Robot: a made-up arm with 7 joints.
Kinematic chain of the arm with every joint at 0, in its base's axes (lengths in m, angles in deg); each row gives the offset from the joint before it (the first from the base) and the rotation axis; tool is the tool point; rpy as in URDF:
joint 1: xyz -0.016 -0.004 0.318 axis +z
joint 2: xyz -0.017 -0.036 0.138 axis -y
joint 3: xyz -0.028 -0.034 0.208 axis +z
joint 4: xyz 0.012 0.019 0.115 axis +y
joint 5: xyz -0.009 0 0.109 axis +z
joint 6: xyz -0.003 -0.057 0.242 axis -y
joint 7: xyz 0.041 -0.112 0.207 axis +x
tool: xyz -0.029 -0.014 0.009 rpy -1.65 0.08 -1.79
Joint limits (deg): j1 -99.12..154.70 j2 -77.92..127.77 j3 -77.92..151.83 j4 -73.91..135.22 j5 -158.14..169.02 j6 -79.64..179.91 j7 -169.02..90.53
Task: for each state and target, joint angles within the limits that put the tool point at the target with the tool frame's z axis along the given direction. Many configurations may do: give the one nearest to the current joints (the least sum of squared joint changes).
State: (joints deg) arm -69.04 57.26 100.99 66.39 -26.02 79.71 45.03
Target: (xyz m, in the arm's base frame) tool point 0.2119 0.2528 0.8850 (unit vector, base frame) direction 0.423 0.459 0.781
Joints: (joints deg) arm -56.77 58.75 62.83 119.76 -9.40 61.99 24.31
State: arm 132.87 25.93 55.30 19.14 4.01 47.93 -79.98
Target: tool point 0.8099 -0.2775 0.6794 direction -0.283 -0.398 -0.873
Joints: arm 145.18 78.35 60.76 -0.71 9.01 40.98 -102.37
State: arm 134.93 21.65 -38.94 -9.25 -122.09 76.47 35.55
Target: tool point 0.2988 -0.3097 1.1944 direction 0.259 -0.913 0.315
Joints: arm 154.70 18.79 -13.74 0.55 -97.26 45.08 47.54
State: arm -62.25 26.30 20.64 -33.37 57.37 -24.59 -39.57
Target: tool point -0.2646 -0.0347 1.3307 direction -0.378 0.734 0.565
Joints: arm -48.62 -2.54 31.99 -38.03 43.90 -22.10 -30.73
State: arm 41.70 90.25 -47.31 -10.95 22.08 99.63 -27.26
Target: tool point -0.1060 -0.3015 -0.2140 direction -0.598 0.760 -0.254
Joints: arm 65.68 127.77 -45.44 -13.23 14.87 88.55 -28.54
